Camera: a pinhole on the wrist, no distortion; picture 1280 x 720 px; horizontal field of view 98.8 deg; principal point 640.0 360.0 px. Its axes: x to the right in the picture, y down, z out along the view. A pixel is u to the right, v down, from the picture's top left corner.
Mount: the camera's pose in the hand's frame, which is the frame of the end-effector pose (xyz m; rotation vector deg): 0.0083 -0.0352 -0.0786 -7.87 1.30 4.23
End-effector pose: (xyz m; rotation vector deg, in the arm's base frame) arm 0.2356 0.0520 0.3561 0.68 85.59 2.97
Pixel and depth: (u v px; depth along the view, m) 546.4 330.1 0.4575
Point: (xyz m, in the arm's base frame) 0.6099 0.0562 0.4447
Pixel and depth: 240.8 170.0 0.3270
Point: 0.4889 -0.0696 0.5858
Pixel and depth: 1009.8 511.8 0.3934
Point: 0.5402 0.2157 0.1138
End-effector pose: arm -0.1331 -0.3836 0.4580 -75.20 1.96 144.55
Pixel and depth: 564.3 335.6 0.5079
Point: -0.4499 -0.3363 0.7486
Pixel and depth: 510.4 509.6 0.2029
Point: -0.2160 -0.4174 0.5529
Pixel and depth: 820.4 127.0 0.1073
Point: -0.1686 -0.3062 0.4451
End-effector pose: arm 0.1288 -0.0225 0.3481 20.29 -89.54 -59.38
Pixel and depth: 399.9 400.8 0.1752
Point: 0.0601 0.0623 0.3089
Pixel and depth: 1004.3 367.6 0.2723
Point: -0.0887 -0.0725 0.4974
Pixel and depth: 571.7 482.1 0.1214
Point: 0.0981 0.0023 0.3517
